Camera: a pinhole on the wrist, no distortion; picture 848 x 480 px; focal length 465.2 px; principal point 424.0 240.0 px. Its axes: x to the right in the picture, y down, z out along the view. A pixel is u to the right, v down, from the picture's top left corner.
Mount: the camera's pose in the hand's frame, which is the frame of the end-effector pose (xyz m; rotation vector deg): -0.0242 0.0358 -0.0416 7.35 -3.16 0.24
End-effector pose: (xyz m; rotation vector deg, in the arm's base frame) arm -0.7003 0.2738 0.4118 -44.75 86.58 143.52
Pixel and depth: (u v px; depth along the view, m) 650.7 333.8 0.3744
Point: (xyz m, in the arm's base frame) -0.9689 0.5176 0.5251
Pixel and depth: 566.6 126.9 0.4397
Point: -0.8740 0.6528 0.4132
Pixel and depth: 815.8 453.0 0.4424
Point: -1.2041 0.5093 0.5639
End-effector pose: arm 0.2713 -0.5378 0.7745 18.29 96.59 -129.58
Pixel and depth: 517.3 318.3 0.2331
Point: 0.2795 -0.7393 0.7875
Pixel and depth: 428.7 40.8 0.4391
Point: 0.2353 -0.8324 1.0794
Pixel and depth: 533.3 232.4 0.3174
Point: 0.2376 -0.8033 0.8507
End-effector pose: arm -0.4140 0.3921 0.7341 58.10 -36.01 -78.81
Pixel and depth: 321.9 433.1 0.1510
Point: -0.4826 0.4240 0.8677
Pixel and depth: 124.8 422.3 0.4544
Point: -0.7425 0.6205 1.1252
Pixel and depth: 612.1 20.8 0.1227
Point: -0.4943 0.3611 0.7332
